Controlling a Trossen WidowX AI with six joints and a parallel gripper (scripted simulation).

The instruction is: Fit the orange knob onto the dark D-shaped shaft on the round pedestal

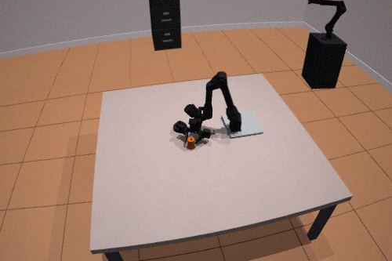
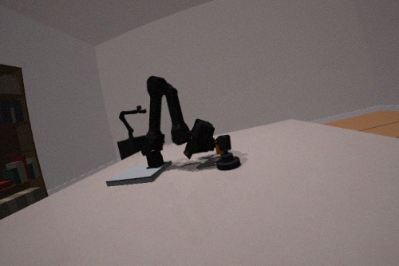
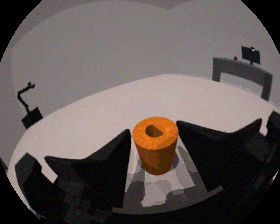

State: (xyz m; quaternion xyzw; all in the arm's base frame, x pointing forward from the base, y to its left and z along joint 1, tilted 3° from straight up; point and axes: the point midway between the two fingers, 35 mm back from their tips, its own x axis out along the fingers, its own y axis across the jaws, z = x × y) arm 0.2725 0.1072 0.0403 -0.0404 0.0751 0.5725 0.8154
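My gripper tip is 20 mm above the orange knob, 10 mm to the left of it and 10 mm past it. Also, from my gripper tip: round pedestal: 190 mm to the right, 50 mm ahead, 20 mm below.
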